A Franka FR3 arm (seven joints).
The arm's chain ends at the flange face. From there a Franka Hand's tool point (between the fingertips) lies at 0.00 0.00 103.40 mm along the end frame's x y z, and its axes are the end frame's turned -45 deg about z.
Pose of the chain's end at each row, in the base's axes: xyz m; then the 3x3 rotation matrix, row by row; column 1 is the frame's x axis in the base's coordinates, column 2 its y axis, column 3 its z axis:
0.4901 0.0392 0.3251; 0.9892 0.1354 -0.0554; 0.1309 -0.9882 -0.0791; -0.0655 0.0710 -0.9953
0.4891 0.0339 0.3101; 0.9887 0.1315 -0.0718; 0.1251 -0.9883 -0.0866; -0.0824 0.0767 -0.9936
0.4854 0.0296 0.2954; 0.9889 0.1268 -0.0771; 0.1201 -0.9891 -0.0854; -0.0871 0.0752 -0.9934
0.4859 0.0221 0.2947; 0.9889 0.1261 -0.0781; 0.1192 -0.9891 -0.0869; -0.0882 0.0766 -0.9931
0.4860 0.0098 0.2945; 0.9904 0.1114 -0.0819; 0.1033 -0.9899 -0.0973; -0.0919 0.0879 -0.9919
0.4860 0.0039 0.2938; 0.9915 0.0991 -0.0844; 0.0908 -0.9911 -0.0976; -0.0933 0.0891 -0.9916
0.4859 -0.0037 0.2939; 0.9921 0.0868 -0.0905; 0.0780 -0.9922 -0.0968; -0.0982 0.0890 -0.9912
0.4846 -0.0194 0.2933; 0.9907 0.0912 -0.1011; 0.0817 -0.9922 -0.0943; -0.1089 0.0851 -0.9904
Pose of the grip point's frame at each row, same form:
0.4844 0.0310 0.2222; 0.6037 0.7952 -0.0554; 0.7913 -0.6062 -0.0791; -0.0965 0.0039 -0.9953
0.4817 0.0249 0.2074; 0.6061 0.7921 -0.0718; 0.7873 -0.6104 -0.0866; -0.1125 -0.0040 -0.9936
0.4774 0.0208 0.1927; 0.6096 0.7889 -0.0771; 0.7843 -0.6145 -0.0854; -0.1148 -0.0084 -0.9934
0.4778 0.0131 0.1920; 0.6101 0.7884 -0.0781; 0.7837 -0.6151 -0.0869; -0.1165 -0.0082 -0.9931
0.4775 -0.0003 0.1919; 0.6215 0.7791 -0.0819; 0.7730 -0.6269 -0.0973; -0.1271 -0.0028 -0.9919
0.4773 -0.0062 0.1913; 0.6310 0.7712 -0.0844; 0.7650 -0.6366 -0.0976; -0.1290 -0.0030 -0.9916
0.4765 -0.0137 0.1914; 0.6401 0.7629 -0.0905; 0.7567 -0.6464 -0.0968; -0.1324 -0.0065 -0.9912
0.4741 -0.0292 0.1909; 0.6360 0.7650 -0.1011; 0.7594 -0.6438 -0.0943; -0.1372 -0.0168 -0.9904

